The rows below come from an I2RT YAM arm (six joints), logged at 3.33 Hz.
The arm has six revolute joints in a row. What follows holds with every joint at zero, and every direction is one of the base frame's.
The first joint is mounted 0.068 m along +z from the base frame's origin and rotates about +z.
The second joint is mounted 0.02 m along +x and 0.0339 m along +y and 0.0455 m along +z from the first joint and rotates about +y.
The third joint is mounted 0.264 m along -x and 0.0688 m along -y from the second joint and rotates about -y.
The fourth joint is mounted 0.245 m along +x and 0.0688 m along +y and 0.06 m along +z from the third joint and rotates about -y.
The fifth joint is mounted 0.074 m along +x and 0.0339 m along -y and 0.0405 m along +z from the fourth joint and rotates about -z.
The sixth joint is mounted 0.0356 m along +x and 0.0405 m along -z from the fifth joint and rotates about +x.
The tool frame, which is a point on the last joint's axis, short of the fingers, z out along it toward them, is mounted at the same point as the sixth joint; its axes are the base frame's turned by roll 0, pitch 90 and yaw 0 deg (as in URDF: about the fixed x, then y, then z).
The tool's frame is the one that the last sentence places.
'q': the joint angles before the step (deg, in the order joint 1, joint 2, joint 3, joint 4, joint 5, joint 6). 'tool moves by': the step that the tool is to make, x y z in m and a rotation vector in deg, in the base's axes. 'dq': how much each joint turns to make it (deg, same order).
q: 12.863, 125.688, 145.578, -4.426, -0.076, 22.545
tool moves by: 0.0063, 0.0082, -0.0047, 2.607, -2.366, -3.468
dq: 1.113, 1.710, 0.290, 4.305, 4.960, 0.569
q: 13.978, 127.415, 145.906, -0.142, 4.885, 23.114
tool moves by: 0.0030, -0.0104, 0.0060, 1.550, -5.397, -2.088
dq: -1.177, 1.079, 0.830, 5.866, 0.943, -0.089
